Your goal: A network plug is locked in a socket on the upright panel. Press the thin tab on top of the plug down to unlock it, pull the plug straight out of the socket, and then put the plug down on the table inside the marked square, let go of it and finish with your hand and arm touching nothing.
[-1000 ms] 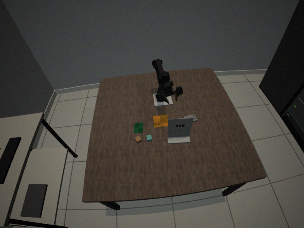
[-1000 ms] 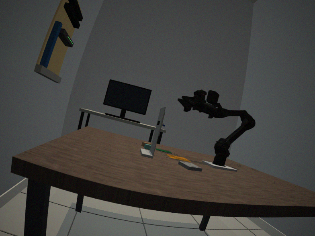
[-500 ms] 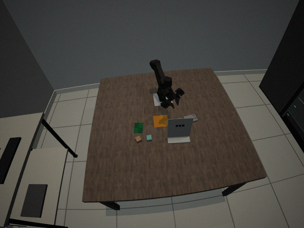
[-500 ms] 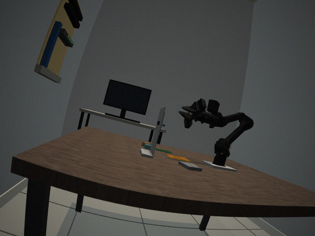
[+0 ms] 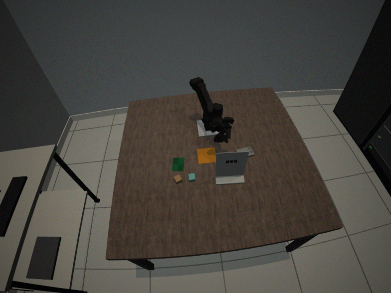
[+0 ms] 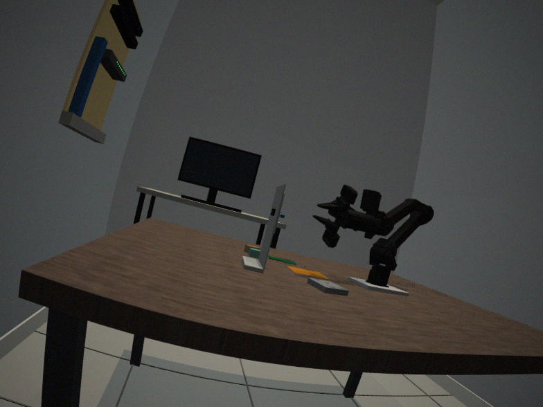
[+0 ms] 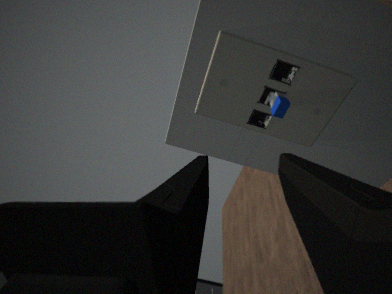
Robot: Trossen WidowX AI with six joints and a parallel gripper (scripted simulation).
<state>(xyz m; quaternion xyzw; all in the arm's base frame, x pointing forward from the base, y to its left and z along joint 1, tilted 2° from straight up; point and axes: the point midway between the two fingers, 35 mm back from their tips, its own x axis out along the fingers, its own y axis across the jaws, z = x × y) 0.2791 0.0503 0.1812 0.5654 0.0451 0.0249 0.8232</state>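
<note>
Right now the blue network plug is 100 mm ahead of my gripper tip, 10 mm to the right of it and 30 mm below it. From my gripper tip the other things lie so: grey upright panel: 120 mm ahead, 10 mm to the right, 90 mm below; then flat grey block: 40 mm behind, 130 mm to the left, 190 mm below; then orange flat square: 70 mm behind, 110 mm to the right, 200 mm below.
</note>
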